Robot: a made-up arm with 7 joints.
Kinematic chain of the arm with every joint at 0, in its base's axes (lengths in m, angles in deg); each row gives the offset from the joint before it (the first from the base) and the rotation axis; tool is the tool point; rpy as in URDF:
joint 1: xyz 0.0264 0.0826 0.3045 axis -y
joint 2: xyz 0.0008 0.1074 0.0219 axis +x
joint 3: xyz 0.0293 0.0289 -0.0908 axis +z
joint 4: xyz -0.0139 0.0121 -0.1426 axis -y
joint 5: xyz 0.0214 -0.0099 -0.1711 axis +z
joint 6: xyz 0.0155 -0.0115 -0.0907 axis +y
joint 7: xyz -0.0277 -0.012 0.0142 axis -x
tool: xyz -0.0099 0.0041 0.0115 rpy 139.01 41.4 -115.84
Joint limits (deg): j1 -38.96..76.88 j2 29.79..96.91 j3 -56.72..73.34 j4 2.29..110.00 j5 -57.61..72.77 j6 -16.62..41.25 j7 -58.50..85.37
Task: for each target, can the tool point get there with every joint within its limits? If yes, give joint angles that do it. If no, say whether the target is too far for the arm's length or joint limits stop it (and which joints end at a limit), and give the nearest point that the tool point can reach.
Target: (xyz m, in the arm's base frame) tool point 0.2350 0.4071 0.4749
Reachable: yes | joints 63.69 63.92 -7.55 82.80 22.37 1.59 -3.23
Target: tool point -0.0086 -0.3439 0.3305
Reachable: no: joint limits stop it (at a limit: joint 1, joint 2, joint 3, joint 4, joint 5, joint 6, joint 7) | nearest point 0.2003 0.1031 0.3826 | short by 0.496 m
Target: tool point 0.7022 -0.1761 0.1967
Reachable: no: too far | nearest point 0.3729 0.1689 0.2492 | short by 0.480 m
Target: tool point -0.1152 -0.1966 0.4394
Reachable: no: joint limits stop it (at a limit: joint 1, joint 2, joint 3, joint 4, joint 5, joint 6, joint 7) | nearest point 0.2003 0.1031 0.3826 | short by 0.439 m
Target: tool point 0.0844 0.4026 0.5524
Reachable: yes | joints 42.71 88.53 33.52 94.96 -33.71 32.63 -33.08
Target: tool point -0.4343 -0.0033 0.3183
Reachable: no: joint limits stop it (at a limit: joint 1, joint 2, joint 3, joint 4, joint 5, joint 6, joint 7) | nearest point -0.2413 0.3030 0.4506 | short by 0.385 m
